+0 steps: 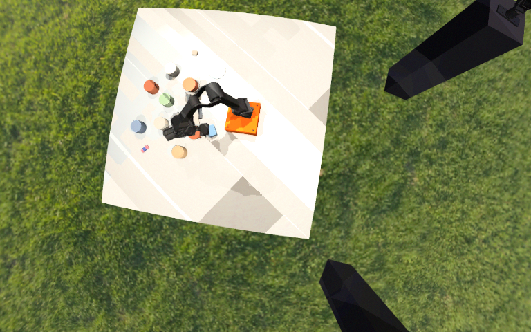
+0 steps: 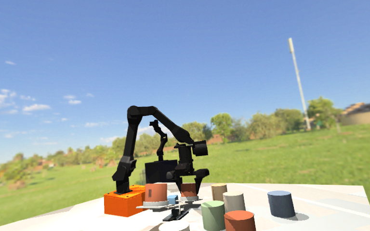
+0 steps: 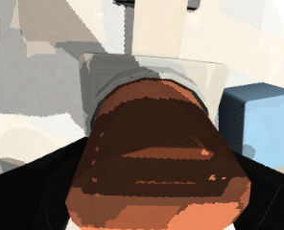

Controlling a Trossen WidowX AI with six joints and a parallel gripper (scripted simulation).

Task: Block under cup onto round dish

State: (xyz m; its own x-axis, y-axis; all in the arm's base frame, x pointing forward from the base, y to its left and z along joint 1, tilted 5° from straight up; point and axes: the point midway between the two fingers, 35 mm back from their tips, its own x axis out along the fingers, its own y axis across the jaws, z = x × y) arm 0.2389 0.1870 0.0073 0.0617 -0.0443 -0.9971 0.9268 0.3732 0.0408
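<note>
Right now the tan cup is 5 cm ahead of my gripper tip, 15 cm to the left of it and 1 cm below it. The rest, counted from my gripper tip: small balance: 5 cm ahead, 13 cm to the right, 1 cm below; then mint-green block: 1 cm below; then green cup: 26 cm ahead, 13 cm to the right, 1 cm below.
</note>
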